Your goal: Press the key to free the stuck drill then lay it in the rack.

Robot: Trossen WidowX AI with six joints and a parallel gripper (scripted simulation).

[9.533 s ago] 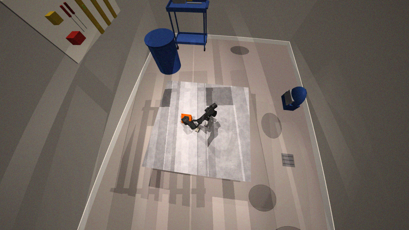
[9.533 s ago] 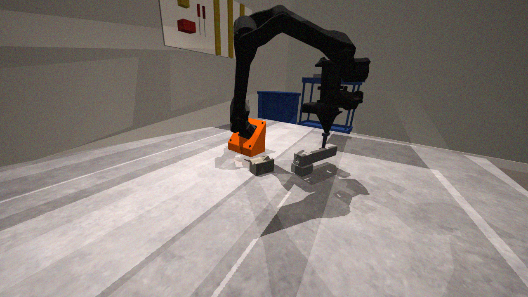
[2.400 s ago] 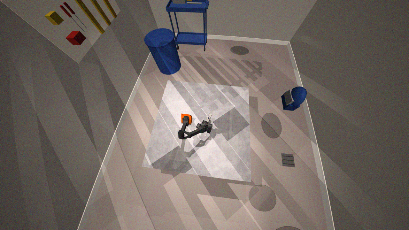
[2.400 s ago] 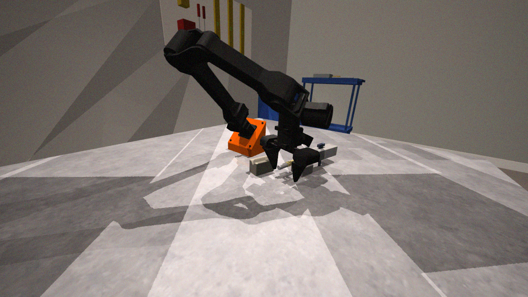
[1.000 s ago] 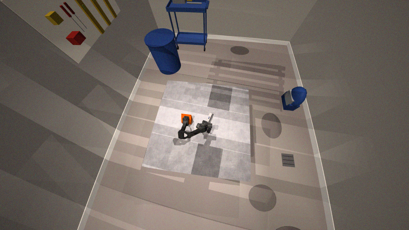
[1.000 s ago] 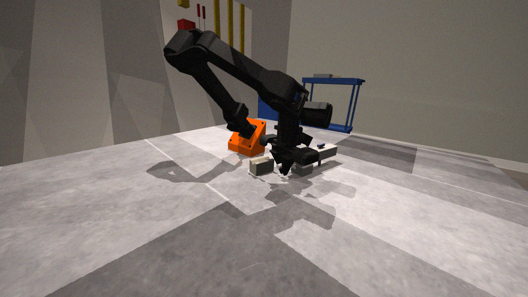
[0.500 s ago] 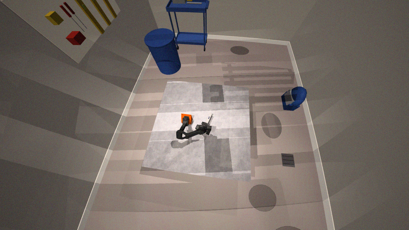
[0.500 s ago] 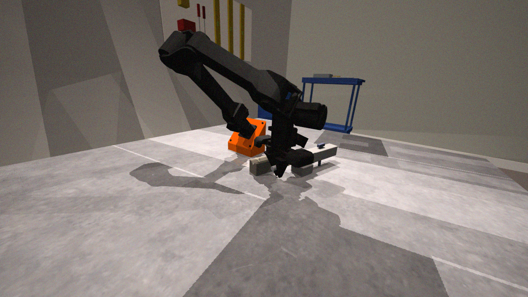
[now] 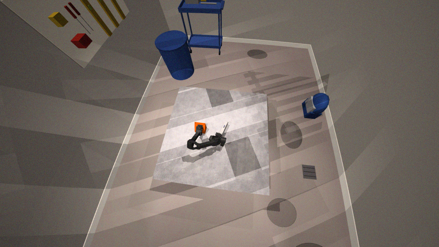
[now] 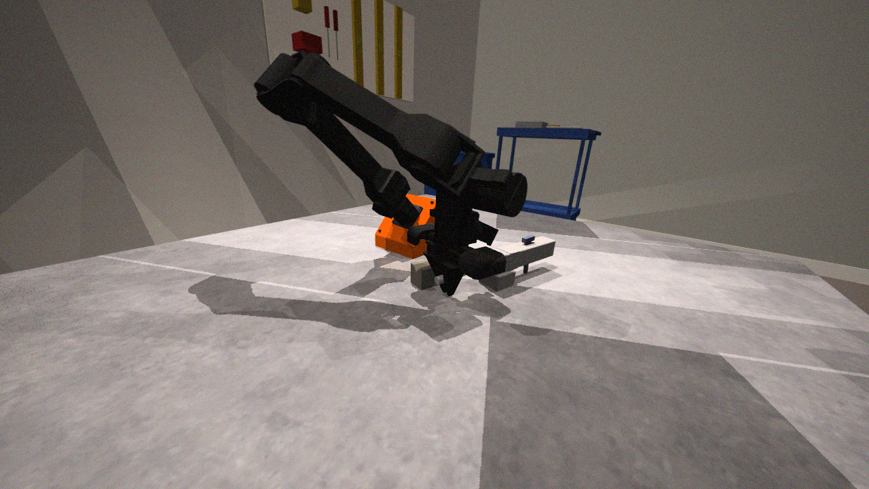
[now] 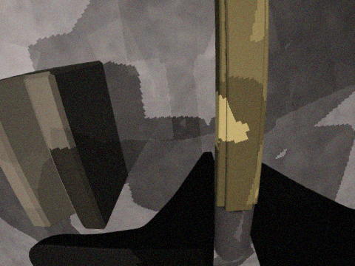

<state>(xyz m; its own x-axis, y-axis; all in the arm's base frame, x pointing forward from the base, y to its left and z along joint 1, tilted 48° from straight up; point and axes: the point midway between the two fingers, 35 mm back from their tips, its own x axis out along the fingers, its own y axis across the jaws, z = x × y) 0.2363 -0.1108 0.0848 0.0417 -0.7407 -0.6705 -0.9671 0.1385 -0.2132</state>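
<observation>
Now: the drill 40 mm to the left of my gripper tip, 30 mm above it and 10 mm ahead of it. From my gripper tip the other things lie so: blue key: 200 mm to the left, 50 mm ahead, 40 mm above; rack: 70 mm behind, 30 mm to the left, 10 mm above.
</observation>
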